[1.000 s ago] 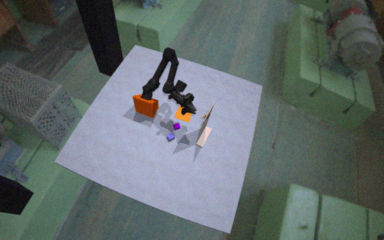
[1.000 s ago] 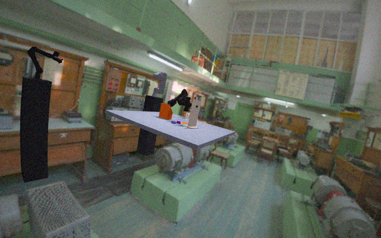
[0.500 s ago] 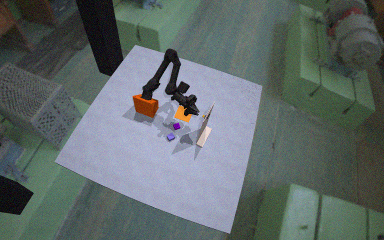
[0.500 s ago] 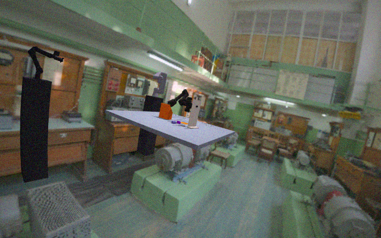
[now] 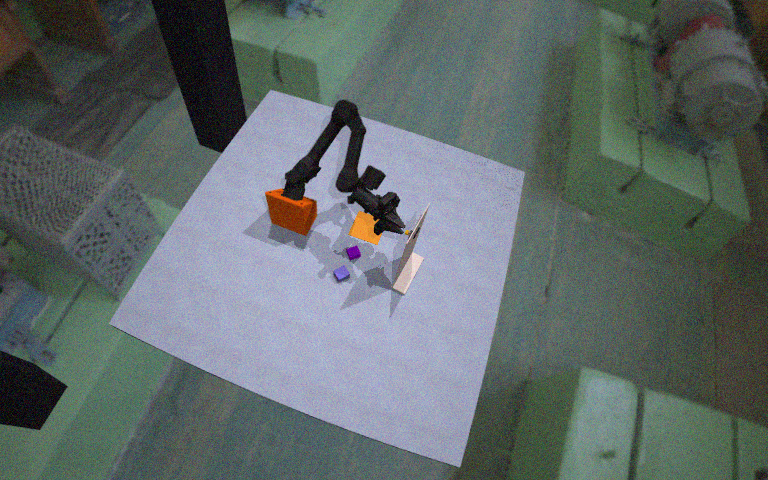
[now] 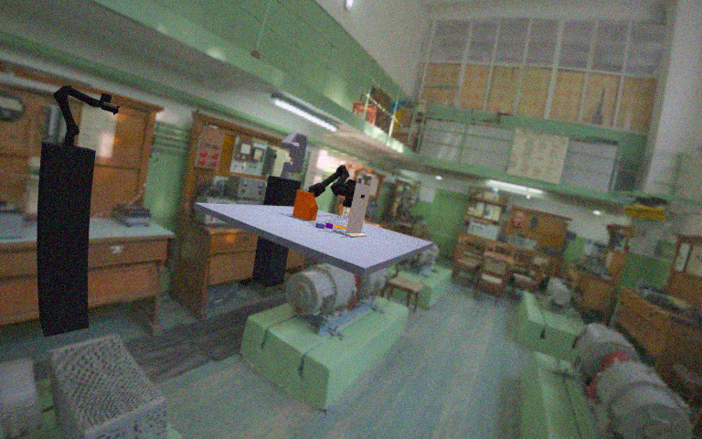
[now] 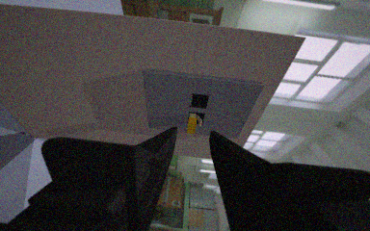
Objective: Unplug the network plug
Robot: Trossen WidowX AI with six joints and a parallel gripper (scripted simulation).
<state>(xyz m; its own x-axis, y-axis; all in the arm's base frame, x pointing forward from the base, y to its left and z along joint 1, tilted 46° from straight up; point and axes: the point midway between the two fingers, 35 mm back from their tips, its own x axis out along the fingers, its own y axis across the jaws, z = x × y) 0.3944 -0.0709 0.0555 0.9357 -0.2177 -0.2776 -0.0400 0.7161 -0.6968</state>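
My gripper tip is 20 mm short of the yellow plug. Round my gripper tip: orange square (260 mm below, 150 mm behind, 110 mm to the left); then beige panel (100 mm below, 40 mm ahead).
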